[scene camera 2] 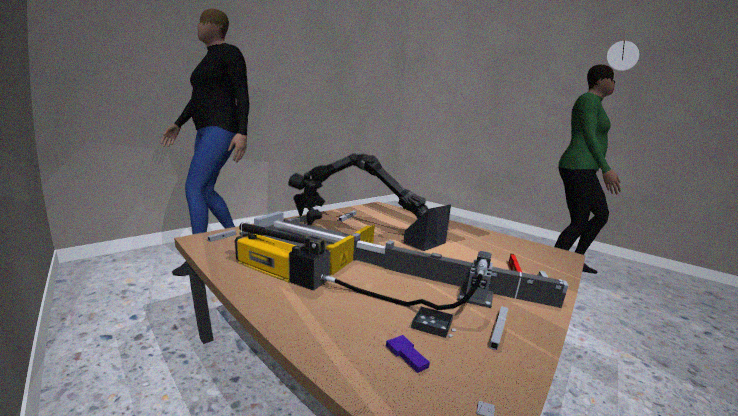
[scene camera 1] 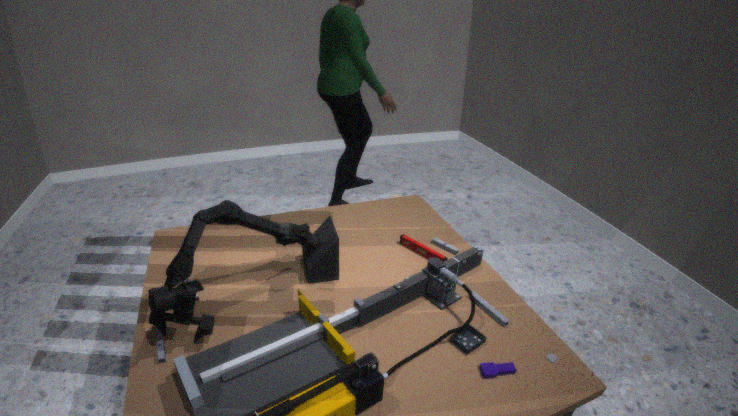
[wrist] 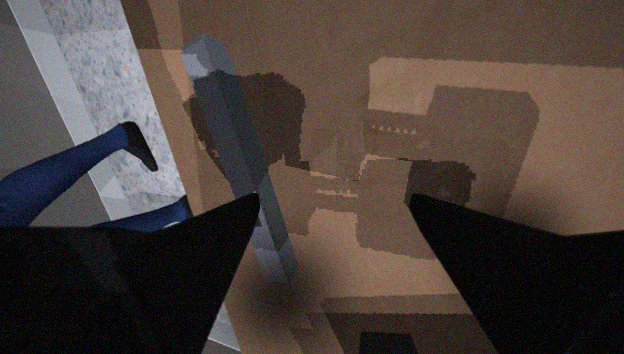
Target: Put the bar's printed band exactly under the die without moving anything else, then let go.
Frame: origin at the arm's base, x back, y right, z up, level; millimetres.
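Where they show: gripper, fingertip midpoint: (scene camera 2: pixel 304 221) (scene camera 1: pixel 179 338) (wrist: pixel 334 200); arm's base, link origin: (scene camera 2: pixel 426 219) (scene camera 1: pixel 314 244).
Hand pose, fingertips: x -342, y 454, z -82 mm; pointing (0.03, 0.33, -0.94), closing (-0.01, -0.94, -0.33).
Each offset is from my fingertips to the centre of the thing. "spot": to the spot under its first point.
A long silver bar {spot: dx -116, dy -280, dz +52 mm} (scene camera 1: pixel 268 348) (scene camera 2: pixel 310 232) lies along the dark tray and through the yellow fence, in line with a dark beam {spot: dx +50, dy -675, dz +27 mm} (scene camera 1: pixel 392 301) (scene camera 2: pixel 421 263). The beam runs to the grey tool head {spot: dx +64, dy -845, dz +43 mm} (scene camera 1: pixel 440 288) (scene camera 2: pixel 478 289); the die cannot be made out there. A thin white line crosses the beam near its right end; I cannot tell whether it is the printed band. My gripper (scene camera 1: pixel 180 330) (scene camera 2: pixel 306 213) (wrist: pixel 334 200) is open and empty beyond the tray's left end. In the wrist view a short grey bar {dx +5, dy +66, dz -8 mm} (wrist: pixel 245 155) lies on the table below the left fingertip.
A yellow pump {dx -313, dy -396, dz +47 mm} (scene camera 1: pixel 325 403) (scene camera 2: pixel 263 258) stands in front, its black hose {spot: dx -140, dy -717, dz -7 mm} (scene camera 1: pixel 421 349) (scene camera 2: pixel 379 298) running to the head. Also on the table are a purple piece {dx -263, dy -913, dz -11 mm} (scene camera 1: pixel 497 368) (scene camera 2: pixel 407 352), a small dark tray {spot: dx -88, dy -890, dz -16 mm} (scene camera 1: pixel 467 330) (scene camera 2: pixel 432 330), a red level {dx +351, dy -882, dz +2 mm} (scene camera 1: pixel 421 248) (scene camera 2: pixel 514 263) and loose grey pieces.
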